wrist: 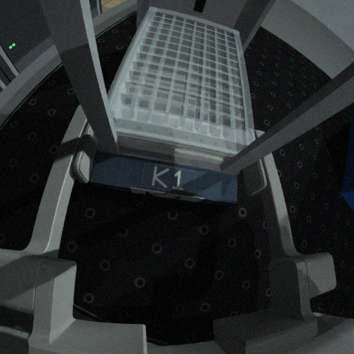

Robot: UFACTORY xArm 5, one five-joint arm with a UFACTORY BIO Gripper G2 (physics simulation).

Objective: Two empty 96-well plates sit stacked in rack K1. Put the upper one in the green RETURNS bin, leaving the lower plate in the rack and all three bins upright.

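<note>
The clear upper 96-well plate (pixel 187 75) sits on the stack in rack K1, whose blue front face (pixel 212 187) bears the label K1. The lower plate is mostly hidden beneath it; a pale band shows between the upper plate's front edge and the blue face. My gripper (pixel 172 147) is shut on the upper plate, with one finger at each long side near its front end. The finger pads are partly hidden behind the rack's front posts. The green RETURNS bin does not show in the wrist view.
Tall grey rack posts (pixel 82 70) (pixel 300 112) rise at both front corners, close to my fingers. Part of a blue object (pixel 348 187) shows at the right edge. A dark device with green lights (pixel 12 46) stands at the upper left. The floor surface is dark with small rings.
</note>
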